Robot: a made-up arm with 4 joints.
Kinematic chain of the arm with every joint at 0, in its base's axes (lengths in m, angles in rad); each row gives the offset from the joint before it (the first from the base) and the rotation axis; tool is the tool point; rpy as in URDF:
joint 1: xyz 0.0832 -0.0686 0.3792 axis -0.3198 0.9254 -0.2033
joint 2: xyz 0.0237 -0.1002 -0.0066 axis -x
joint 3: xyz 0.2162 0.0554 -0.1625 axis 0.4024 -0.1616 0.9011
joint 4: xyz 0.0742 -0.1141 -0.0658 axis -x
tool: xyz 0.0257 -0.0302 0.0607 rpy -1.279 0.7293 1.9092
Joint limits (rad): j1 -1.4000..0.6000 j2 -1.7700..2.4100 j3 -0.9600..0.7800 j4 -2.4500..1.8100
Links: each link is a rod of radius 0.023 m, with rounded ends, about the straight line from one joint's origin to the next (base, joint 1, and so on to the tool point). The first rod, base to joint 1, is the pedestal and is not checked.
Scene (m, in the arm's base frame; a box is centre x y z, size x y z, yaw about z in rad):
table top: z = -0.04
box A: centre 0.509 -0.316 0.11 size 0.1 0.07 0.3 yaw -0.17
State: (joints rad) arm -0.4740 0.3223 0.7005 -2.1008
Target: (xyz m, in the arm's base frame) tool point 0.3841 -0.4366 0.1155
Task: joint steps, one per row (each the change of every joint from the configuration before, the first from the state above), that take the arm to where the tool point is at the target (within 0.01 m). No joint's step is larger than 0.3 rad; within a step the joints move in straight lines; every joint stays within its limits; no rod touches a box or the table.
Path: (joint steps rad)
1: 0.1532 -0.1571 -0.0644 0.2625
2: 0.1533 -0.1571 -0.0644 0.2625
3: 0.1532 -0.1571 -0.0644 0.2625
4: 0.1532 -0.1571 -0.0644 0.2625
5: 0.1532 -0.1571 -0.0644 0.2625
6: 0.1533 -0.1571 -0.0644 0.2625
7: 0.1532 -0.1570 -0.0644 0.2625
8: -0.0514 0.2378 -0.0103 -0.2675
9: -0.0515 0.2379 -0.0102 -0.2675
10: -0.0514 0.2379 -0.0103 -0.2675
11: -0.0514 0.2379 -0.0103 -0.2675
12: -0.0514 0.2378 -0.0103 -0.2675
13: -0.0514 0.2379 -0.0103 -0.2674
14: 0.0065 0.0732 0.1614 -0.2193

